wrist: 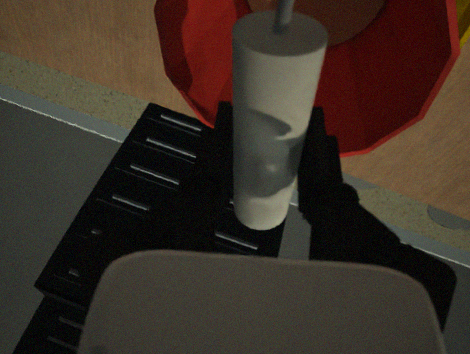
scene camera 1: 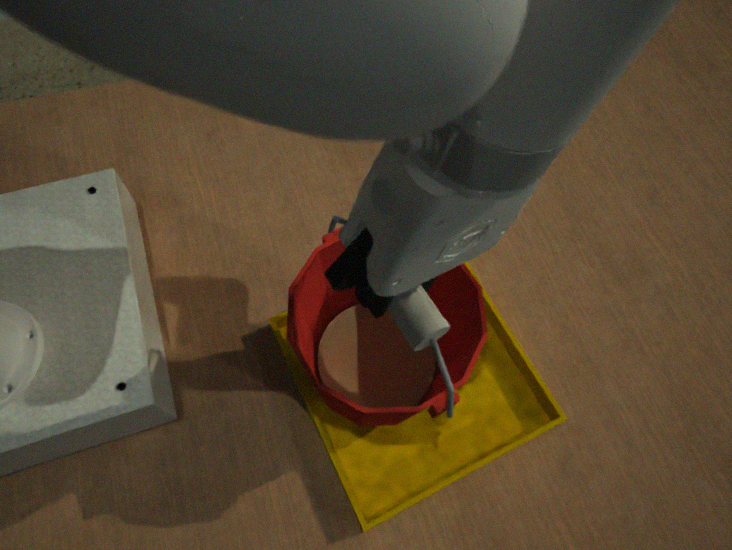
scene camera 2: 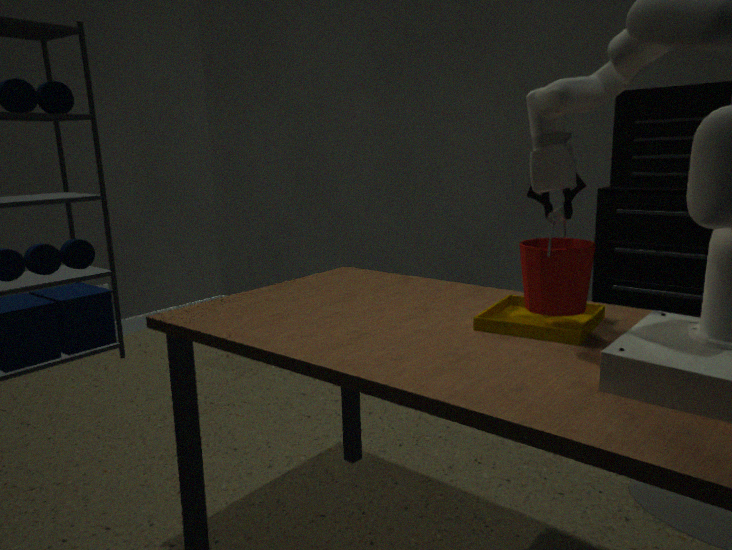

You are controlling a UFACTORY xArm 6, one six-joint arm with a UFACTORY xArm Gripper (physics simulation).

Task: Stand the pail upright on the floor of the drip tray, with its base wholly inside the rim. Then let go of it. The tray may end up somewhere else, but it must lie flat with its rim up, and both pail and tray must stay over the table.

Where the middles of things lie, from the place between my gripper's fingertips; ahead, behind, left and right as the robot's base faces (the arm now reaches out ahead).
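The yellow drip tray (scene camera 1: 383, 470) is 40 mm ahead of my hand and 20 mm to the right of it, and it sits 250 mm below my hand.
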